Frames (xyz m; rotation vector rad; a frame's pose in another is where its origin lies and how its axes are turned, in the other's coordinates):
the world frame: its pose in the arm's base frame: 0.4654 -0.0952 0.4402 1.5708 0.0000 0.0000
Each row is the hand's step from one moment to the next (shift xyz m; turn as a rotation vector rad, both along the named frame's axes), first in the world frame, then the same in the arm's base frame.
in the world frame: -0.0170 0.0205 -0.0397 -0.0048 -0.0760 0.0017
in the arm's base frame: -0.0170 0.0397 0.0205 -0.0048 -0.0017 -0.0760
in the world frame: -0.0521 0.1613 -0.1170 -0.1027 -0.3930 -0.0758
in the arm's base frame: -0.0521 0.1170 0.1613 -0.1027 0.0758 -0.3930
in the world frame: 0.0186 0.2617 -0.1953 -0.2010 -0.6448 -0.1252
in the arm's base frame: 0.0186 0.1953 0.2617 -0.2010 0.1252 -0.6448
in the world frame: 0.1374 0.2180 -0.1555 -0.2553 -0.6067 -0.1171
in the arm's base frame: 0.1374 0.1555 0.2180 -0.2553 0.1171 -0.6067
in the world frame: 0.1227 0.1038 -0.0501 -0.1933 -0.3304 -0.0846
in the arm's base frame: 0.1227 0.0501 0.1038 -0.1933 0.0846 -0.3304
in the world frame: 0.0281 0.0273 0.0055 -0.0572 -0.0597 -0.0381
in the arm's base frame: 0.0281 -0.0055 0.0273 -0.0572 0.0381 -0.0597
